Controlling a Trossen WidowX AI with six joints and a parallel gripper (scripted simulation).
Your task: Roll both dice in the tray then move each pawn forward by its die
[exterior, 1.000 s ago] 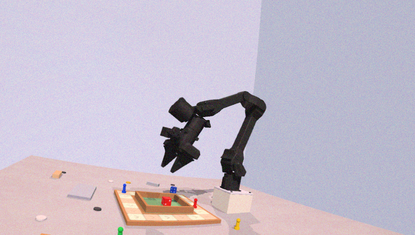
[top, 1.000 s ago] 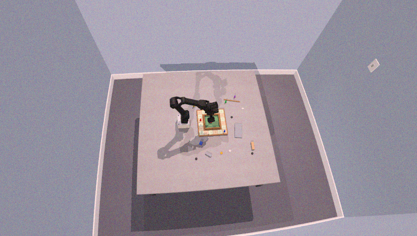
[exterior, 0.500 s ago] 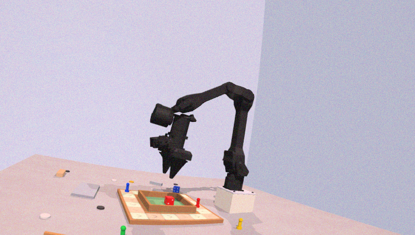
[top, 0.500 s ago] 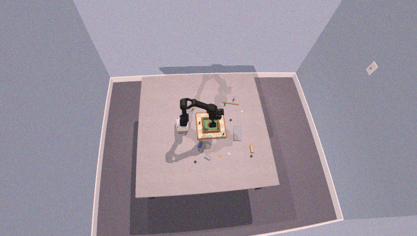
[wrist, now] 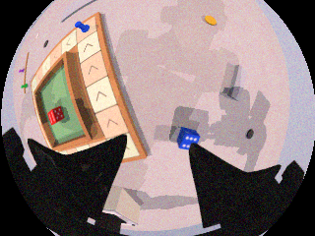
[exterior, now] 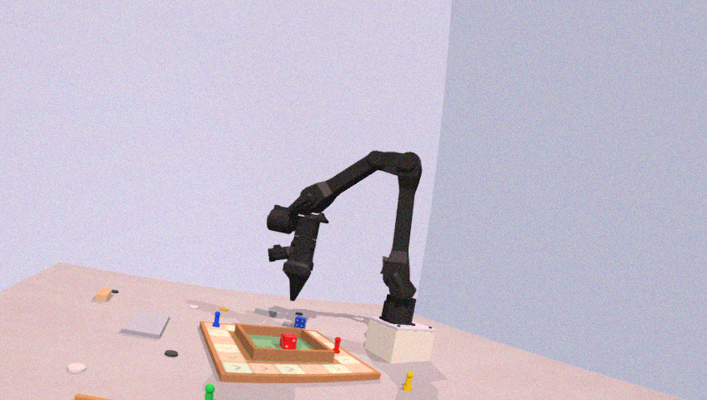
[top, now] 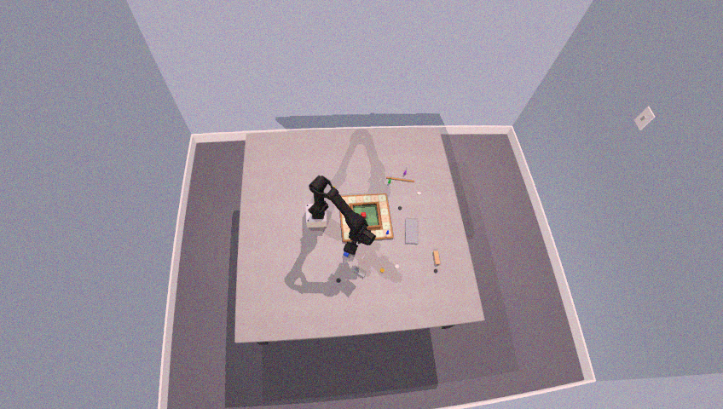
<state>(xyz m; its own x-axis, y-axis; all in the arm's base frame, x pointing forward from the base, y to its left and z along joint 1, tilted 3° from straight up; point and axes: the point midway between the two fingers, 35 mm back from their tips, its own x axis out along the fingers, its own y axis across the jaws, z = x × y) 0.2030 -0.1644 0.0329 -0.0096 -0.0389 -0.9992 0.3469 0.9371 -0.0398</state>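
My gripper tip is 20 cm to the right of the red pawn, 5 cm past it and 5 cm above it. Round my gripper tip: grey slab 33 cm ahead, 11 cm to the left, 8 cm below; blue pawn 19 cm ahead, 9 cm to the left, 5 cm below; small grey block 15 cm to the right, 7 cm below, 3 cm ahead.
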